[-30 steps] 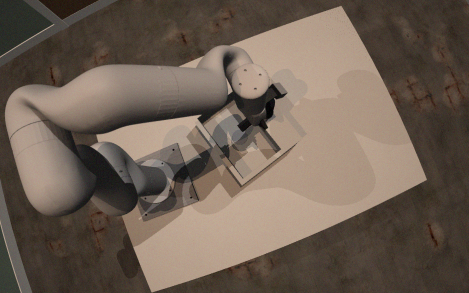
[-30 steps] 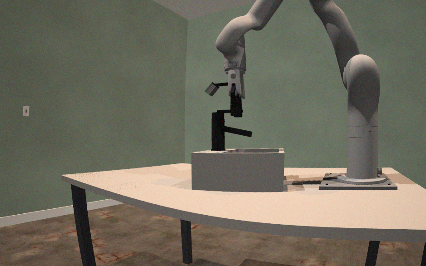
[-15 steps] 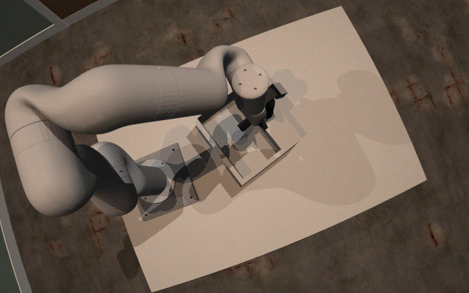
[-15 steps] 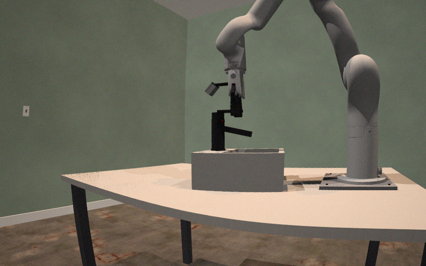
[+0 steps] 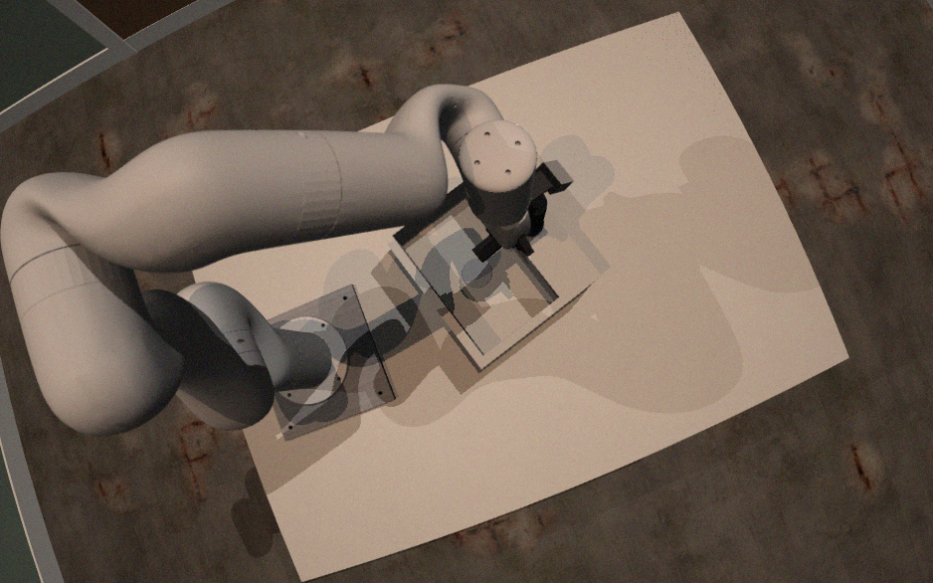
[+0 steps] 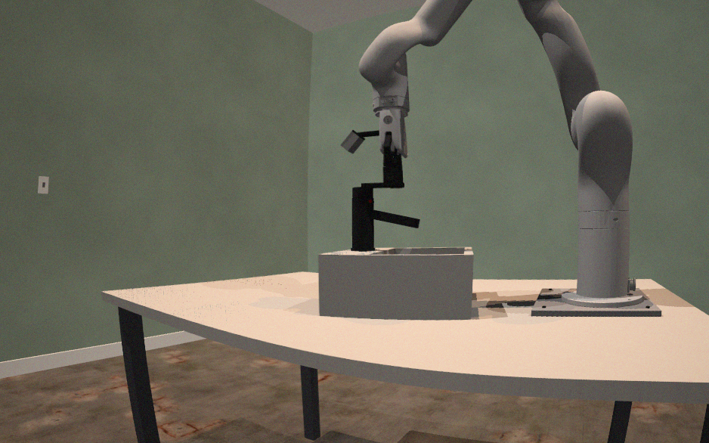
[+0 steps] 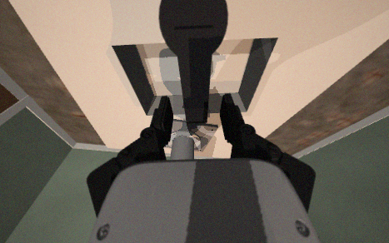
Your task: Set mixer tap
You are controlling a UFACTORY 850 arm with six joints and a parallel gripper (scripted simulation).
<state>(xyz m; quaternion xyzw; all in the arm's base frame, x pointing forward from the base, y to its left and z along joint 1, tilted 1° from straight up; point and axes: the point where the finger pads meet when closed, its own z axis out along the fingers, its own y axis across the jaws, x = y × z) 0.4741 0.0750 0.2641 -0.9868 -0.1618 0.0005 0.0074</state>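
Right now my hand is 2 cm short of the lever, 1 cm to the right of it and 1 cm above it. Also, from my hand: black mixer tap 4 cm ahead, 1 cm to the left, 6 cm below; then grey sink basin 5 cm behind, 2 cm to the right, 24 cm below.
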